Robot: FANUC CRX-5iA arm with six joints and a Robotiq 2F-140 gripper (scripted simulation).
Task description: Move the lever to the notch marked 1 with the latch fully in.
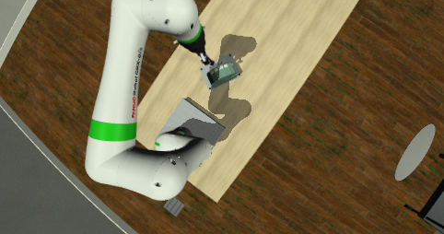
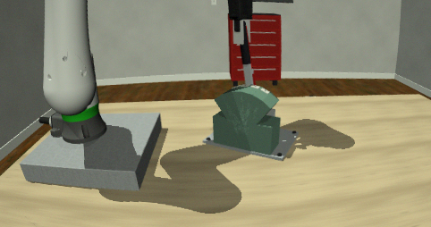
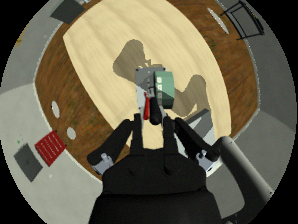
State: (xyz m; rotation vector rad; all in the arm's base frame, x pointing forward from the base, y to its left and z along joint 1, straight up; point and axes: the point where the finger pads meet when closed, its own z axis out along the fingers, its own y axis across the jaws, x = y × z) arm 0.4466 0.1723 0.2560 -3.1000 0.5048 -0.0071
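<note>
My gripper is now 2 cm short of the red bar, 1 cm to the right of it and 11 cm above it.
</note>
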